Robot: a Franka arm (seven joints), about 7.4 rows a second.
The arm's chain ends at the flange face. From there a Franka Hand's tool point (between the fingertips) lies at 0.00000 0.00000 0.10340 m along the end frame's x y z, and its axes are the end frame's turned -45 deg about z.
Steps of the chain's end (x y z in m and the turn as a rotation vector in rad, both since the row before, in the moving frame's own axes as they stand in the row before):
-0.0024 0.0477 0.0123 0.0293 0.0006 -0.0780
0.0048 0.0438 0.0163 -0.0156 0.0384 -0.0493
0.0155 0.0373 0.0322 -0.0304 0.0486 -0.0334
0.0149 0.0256 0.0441 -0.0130 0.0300 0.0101
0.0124 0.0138 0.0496 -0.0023 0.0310 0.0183
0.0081 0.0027 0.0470 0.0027 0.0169 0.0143
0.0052 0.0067 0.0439 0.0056 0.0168 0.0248
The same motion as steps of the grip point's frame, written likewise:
-0.0333 0.0299 0.0123 0.0203 0.0211 -0.0780
-0.0258 0.0383 0.0162 -0.0382 0.0161 -0.0493
-0.0140 0.0431 0.0320 -0.0559 0.0129 -0.0334
-0.0063 0.0318 0.0440 -0.0304 0.0120 0.0101
0.0011 0.0210 0.0496 -0.0235 0.0203 0.0183
0.0052 0.0087 0.0470 -0.0100 0.0139 0.0143
0.0006 0.0093 0.0439 -0.0079 0.0158 0.0248

